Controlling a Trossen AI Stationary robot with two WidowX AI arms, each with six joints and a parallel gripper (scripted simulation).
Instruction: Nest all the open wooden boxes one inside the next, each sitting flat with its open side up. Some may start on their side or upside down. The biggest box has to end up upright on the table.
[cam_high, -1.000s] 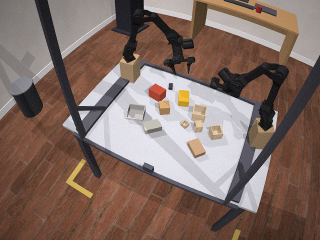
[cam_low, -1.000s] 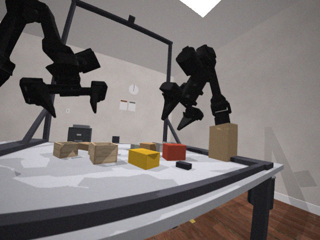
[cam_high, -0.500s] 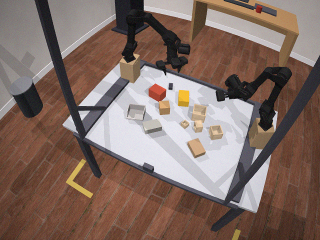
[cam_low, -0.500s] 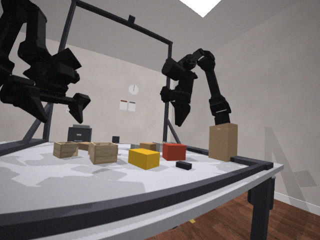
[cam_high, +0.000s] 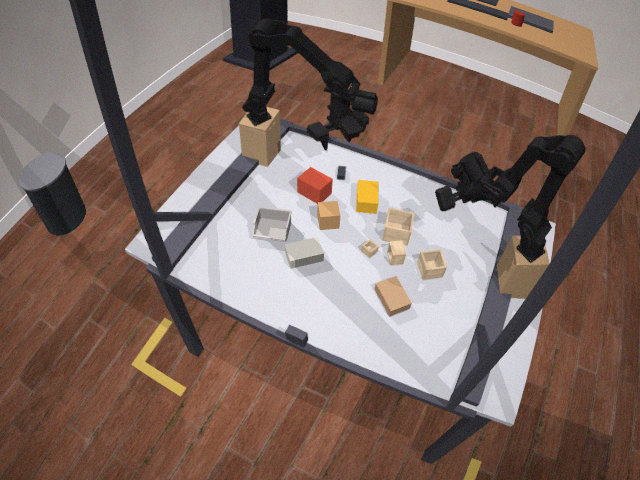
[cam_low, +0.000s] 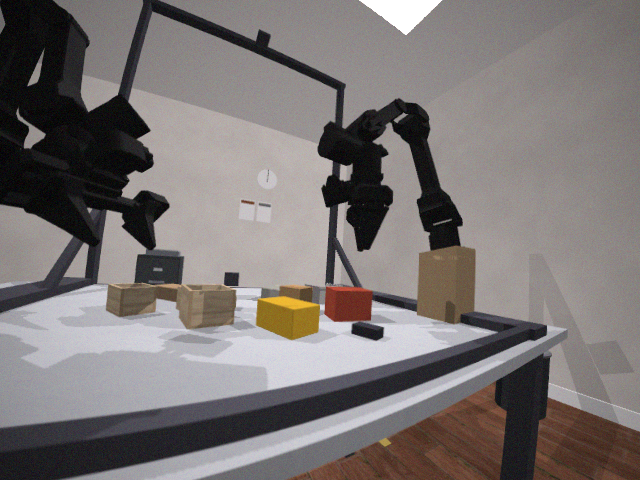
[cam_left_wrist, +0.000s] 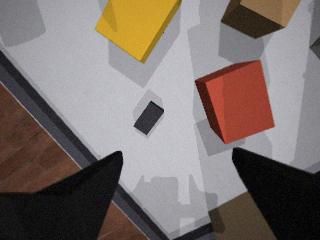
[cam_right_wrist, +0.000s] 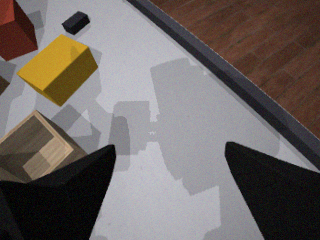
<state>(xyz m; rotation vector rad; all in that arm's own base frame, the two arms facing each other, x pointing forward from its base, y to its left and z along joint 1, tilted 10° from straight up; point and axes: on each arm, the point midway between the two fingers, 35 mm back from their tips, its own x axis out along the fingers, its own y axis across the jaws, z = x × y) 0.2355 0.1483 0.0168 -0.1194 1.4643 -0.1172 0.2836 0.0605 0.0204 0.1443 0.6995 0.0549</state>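
Now: left hand 16 cm past the tan cube, 8 cm to the left of it and 15 cm above it. From my left hand the other things lie so: red block 9 cm behind, 2 cm to the left, 15 cm below; white tray 29 cm behind, 3 cm to the left, 16 cm below; black block 4 cm ahead, 17 cm below.
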